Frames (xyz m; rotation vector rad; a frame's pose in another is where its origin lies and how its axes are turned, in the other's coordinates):
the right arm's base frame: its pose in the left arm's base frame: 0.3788 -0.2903 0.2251 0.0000 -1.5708 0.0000
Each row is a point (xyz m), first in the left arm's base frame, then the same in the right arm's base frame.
Working: the left arm's base frame: its pose in the right arm's base frame: -0.2251 0.2903 0.3788 0.0000 1.5708 0.0000

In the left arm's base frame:
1: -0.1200 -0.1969 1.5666
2: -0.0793 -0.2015 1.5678
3: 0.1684 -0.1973 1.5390
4: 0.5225 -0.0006 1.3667
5: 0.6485 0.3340 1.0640
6: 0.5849 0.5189 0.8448
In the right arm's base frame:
1: 1.3415 0.0934 0.4988
2: 1.3427 0.0888 0.4581
3: 1.3139 0.0930 0.2104
4: 1.1416 0.2897 -0.1437
5: 0.8389 0.6243 -0.2697
6: 0.6197 0.8092 -0.2061

